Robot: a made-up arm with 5 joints.
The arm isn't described. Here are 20 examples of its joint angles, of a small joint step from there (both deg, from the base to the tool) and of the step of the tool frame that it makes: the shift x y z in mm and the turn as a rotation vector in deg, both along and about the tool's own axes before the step.
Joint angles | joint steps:
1: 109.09 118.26 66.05 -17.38 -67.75 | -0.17 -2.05 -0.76 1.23 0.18
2: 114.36 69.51 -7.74 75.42 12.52 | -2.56 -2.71 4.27 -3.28 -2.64
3: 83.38 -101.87 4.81 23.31 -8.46 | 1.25 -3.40 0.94 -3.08 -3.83
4: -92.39 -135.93 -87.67 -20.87 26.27 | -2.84 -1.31 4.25 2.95 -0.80
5: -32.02 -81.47 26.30 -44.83 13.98 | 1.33 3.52 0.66 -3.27 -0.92
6: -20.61 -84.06 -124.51 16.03 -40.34 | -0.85 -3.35 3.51 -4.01 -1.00
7: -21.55 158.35 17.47 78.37 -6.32 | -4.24 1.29 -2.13 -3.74 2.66
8: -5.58 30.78 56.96 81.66 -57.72 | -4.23 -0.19 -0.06 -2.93 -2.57
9: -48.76 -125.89 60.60 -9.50 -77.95 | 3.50 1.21 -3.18 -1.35 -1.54
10: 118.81 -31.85 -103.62 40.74 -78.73 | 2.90 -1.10 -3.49 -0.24 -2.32
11: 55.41 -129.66 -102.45 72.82 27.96 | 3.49 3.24 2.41 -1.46 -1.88
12: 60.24 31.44 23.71 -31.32 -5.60 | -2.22 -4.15 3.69 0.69 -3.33
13: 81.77 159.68 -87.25 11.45 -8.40 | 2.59 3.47 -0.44 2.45 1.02
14: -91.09 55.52 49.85 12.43 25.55 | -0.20 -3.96 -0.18 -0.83 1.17
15: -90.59 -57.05 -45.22 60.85 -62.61 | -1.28 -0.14 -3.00 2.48 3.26
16: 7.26 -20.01 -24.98 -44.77 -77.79 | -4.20 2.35 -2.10 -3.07 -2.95
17: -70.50 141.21 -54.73 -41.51 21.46 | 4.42 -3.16 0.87 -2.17 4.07
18: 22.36 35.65 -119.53 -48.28 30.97 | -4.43 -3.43 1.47 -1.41 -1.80
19: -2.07 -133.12 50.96 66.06 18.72 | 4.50 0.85 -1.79 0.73 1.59
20: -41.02 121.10 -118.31 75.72 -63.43 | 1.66 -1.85 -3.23 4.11 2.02
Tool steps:
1: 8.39 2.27 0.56 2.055 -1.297 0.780
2: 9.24 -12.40 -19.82 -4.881 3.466 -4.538
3: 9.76 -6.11 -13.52 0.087 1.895 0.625
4: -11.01 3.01 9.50 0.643 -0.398 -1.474
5: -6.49 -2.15 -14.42 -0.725 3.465 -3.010
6: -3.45 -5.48 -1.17 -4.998 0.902 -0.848
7: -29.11 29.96 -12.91 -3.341 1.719 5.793
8: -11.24 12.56 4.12 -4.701 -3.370 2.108
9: 11.81 12.14 0.83 1.624 -1.978 2.278
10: -2.08 -28.88 4.07 3.451 -2.253 -6.190
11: -0.30 -18.60 -4.34 -2.059 1.508 -5.011
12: -1.56 -8.44 0.03 -0.424 1.016 -0.024
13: 2.89 -4.22 10.14 -0.148 -0.861 -0.360
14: 6.04 0.72 -3.47 -1.924 2.795 3.763
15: 3.61 -0.75 3.57 4.202 1.156 -0.519
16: -6.01 -7.58 7.95 -6.220 -2.159 -0.251
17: -1.88 11.60 -17.16 4.356 3.494 5.359
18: -8.26 -1.61 -27.39 1.639 3.162 -0.994
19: 22.68 8.07 -6.39 0.776 3.814 2.811
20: 14.72 -12.97 16.65 6.965 -2.039 -4.037
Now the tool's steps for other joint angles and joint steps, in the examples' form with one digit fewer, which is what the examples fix.
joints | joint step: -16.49 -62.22 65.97 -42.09 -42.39 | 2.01 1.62 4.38 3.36 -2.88
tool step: -5.2 -12.8 16.6 -0.53 -0.77 -3.78
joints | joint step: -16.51 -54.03 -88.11 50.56 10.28 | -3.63 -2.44 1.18 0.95 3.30
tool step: -1.8 9.9 7.2 -1.95 1.45 0.73
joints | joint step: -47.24 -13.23 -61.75 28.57 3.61 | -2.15 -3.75 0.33 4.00 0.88
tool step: -3.7 -11.4 19.5 4.02 -2.87 -1.47
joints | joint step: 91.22 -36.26 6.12 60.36 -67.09 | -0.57 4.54 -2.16 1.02 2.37
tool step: -8.8 12.9 21.7 1.76 -2.30 2.01
